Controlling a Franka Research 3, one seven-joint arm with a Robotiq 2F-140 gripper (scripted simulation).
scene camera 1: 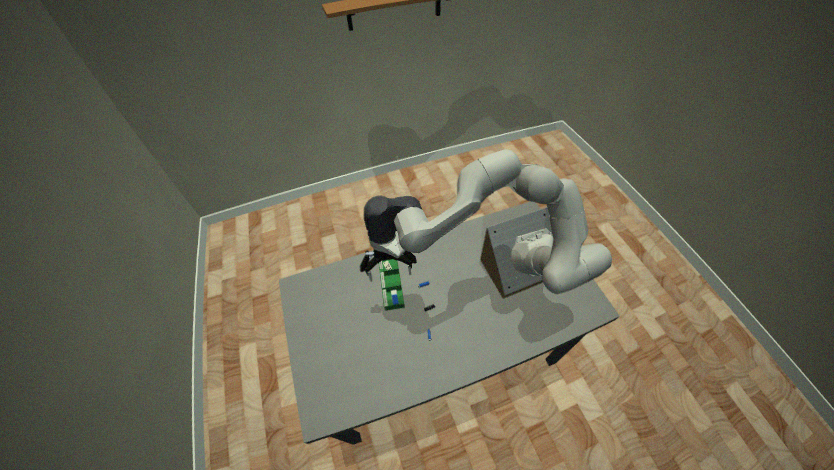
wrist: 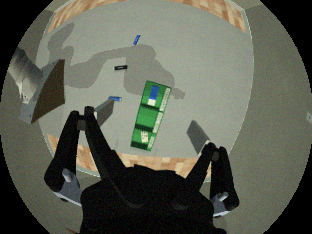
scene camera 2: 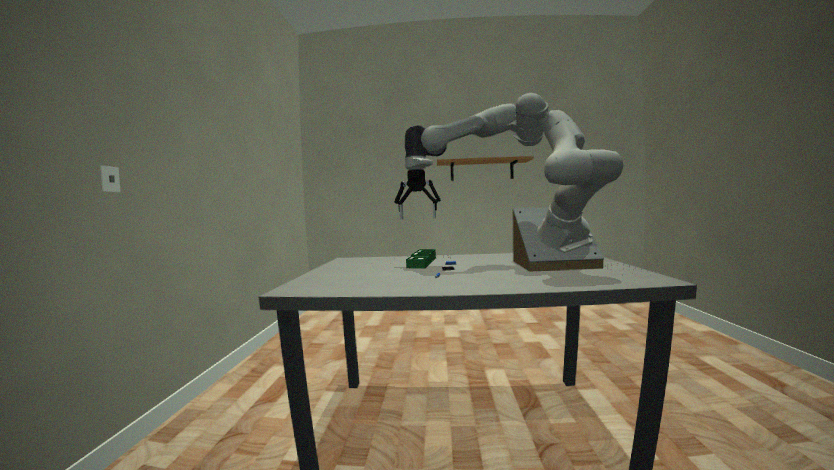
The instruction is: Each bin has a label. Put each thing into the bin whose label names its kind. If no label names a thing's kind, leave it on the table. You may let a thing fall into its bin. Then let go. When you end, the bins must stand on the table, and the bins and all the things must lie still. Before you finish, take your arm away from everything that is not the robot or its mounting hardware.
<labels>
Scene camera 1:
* green bin: 390, 280
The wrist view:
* gripper: 152, 116
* green bin: 148, 121
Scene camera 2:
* gripper: 417, 219
</labels>
